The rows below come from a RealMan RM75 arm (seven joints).
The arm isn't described. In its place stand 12 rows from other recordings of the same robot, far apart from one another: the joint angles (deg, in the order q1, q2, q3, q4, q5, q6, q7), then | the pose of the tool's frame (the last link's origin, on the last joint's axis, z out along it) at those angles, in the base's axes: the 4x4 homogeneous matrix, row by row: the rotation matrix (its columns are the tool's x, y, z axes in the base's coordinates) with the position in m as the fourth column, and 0 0 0 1 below.
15.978 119.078 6.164 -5.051 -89.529 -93.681 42.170 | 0.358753 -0.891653 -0.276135 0.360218; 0.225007 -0.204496 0.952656 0.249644; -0.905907 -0.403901 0.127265 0.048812; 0 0 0 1
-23.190 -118.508 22.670 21.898 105.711 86.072 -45.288 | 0.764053 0.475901 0.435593 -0.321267; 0.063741 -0.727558 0.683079 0.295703; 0.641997 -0.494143 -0.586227 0.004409; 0 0 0 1
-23.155 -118.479 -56.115 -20.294 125.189 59.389 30.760 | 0.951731 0.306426 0.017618 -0.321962; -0.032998 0.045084 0.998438 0.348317; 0.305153 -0.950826 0.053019 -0.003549; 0 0 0 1
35.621 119.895 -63.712 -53.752 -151.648 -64.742 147.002 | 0.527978 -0.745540 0.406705 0.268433; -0.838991 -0.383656 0.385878 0.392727; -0.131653 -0.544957 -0.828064 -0.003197; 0 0 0 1
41.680 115.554 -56.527 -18.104 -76.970 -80.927 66.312 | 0.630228 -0.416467 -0.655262 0.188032; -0.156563 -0.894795 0.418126 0.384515; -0.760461 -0.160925 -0.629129 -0.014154; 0 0 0 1
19.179 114.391 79.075 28.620 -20.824 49.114 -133.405 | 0.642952 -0.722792 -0.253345 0.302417; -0.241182 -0.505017 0.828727 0.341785; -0.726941 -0.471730 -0.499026 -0.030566; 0 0 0 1
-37.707 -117.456 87.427 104.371 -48.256 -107.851 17.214 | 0.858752 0.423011 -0.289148 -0.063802; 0.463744 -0.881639 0.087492 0.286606; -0.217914 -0.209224 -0.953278 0.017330; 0 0 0 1
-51.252 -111.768 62.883 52.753 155.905 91.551 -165.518 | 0.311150 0.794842 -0.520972 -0.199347; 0.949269 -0.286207 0.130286 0.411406; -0.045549 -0.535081 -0.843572 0.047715; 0 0 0 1
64.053 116.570 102.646 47.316 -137.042 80.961 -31.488 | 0.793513 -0.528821 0.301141 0.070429; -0.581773 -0.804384 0.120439 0.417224; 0.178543 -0.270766 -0.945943 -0.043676; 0 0 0 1
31.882 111.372 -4.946 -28.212 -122.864 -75.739 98.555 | 0.282297 -0.943596 -0.173015 0.349931; -0.500904 -0.298796 0.812291 0.360207; -0.818171 -0.142644 -0.557000 0.091666; 0 0 0 1
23.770 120.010 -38.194 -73.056 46.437 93.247 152.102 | -0.139164 0.989180 0.046436 0.280263; 0.877020 0.101338 0.469645 0.323844; 0.459857 0.106083 -0.881633 0.091609; 0 0 0 1
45.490 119.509 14.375 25.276 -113.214 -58.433 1.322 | 0.714242 -0.442617 -0.542170 0.148098; 0.118902 -0.686646 0.717203 0.365105; -0.689725 -0.576722 -0.437803 -0.117765; 0 0 0 1
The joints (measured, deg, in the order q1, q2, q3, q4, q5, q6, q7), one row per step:
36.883 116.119 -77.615 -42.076 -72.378 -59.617 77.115
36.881 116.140 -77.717 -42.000 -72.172 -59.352 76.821
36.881 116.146 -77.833 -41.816 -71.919 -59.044 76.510
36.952 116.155 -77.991 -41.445 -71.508 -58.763 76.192
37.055 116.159 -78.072 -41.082 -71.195 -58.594 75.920
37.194 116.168 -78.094 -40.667 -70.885 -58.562 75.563
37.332 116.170 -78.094 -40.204 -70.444 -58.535 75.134
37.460 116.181 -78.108 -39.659 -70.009 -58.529 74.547
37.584 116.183 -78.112 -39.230 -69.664 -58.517 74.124
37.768 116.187 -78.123 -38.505 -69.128 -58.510 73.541
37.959 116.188 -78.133 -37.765 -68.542 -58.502 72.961
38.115 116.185 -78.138 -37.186 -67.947 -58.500 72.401
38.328 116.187 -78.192 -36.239 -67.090 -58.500 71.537
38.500 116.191 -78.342 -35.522 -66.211 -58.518 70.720
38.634 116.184 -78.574 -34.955 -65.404 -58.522 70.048
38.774 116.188 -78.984 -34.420 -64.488 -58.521 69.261
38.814 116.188 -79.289 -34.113 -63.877 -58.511 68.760
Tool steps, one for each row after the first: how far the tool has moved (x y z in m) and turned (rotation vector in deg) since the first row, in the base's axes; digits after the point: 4 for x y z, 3 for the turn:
0.0002 0.0004 -0.0003 0.248 -0.062 -0.038
0.0010 0.0008 -0.0006 0.491 -0.131 -0.191
0.0018 0.0012 -0.0014 0.629 -0.086 -0.430
0.0023 0.0016 -0.0020 0.711 -0.045 -0.601
0.0027 0.0018 -0.0026 0.762 0.019 -0.655
0.0032 0.0022 -0.0030 0.871 0.175 -0.739
0.0040 0.0024 -0.0037 0.996 0.241 -0.774
0.0046 0.0026 -0.0042 1.090 0.309 -0.817
0.0057 0.0029 -0.0051 1.164 0.443 -0.989
0.0068 0.0032 -0.0059 1.248 0.618 -1.186
0.0075 0.0036 -0.0063 1.405 0.826 -1.295
0.0090 0.0039 -0.0073 1.580 1.057 -1.508
0.0097 0.0040 -0.0082 1.771 1.305 -1.552
0.0101 0.0040 -0.0089 1.905 1.510 -1.565
0.0101 0.0038 -0.0101 2.021 1.663 -1.426
0.0103 0.0035 -0.0109 2.098 1.756 -1.358

